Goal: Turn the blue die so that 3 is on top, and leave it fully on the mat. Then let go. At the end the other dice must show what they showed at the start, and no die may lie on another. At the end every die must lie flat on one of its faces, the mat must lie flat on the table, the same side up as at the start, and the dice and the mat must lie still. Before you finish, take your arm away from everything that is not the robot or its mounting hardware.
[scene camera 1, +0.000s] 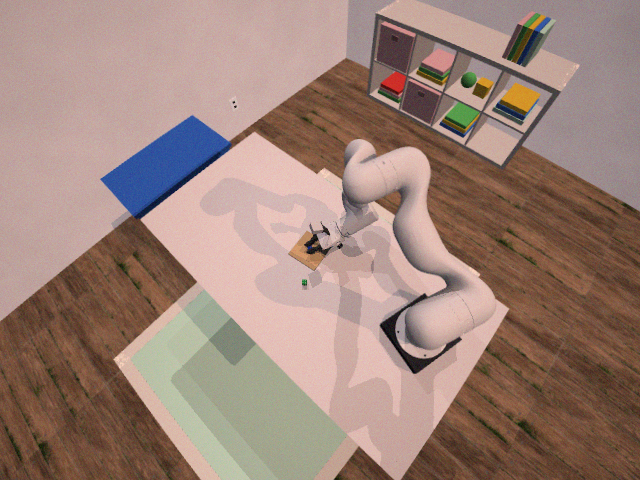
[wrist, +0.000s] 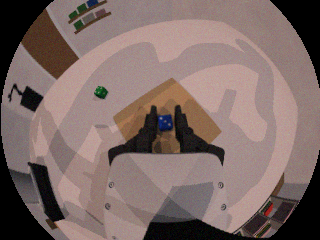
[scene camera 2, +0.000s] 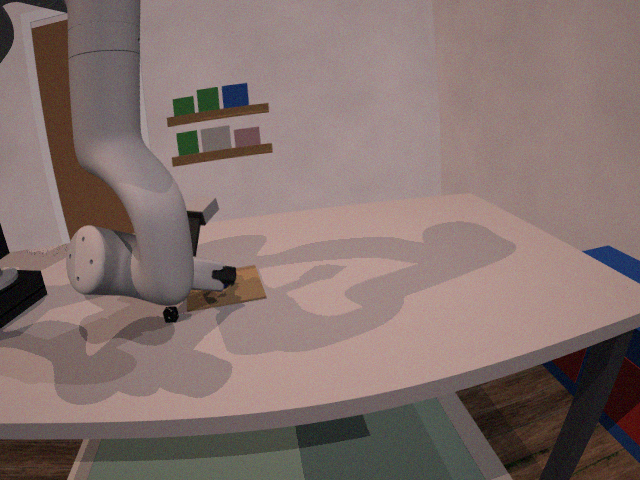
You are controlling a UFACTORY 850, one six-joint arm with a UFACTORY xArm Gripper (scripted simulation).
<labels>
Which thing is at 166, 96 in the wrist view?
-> A tan mat.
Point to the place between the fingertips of my gripper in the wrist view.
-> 165, 112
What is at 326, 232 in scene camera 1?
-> My gripper.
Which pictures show my gripper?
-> Scene camera 1, the wrist view and scene camera 2: all of them.
</labels>
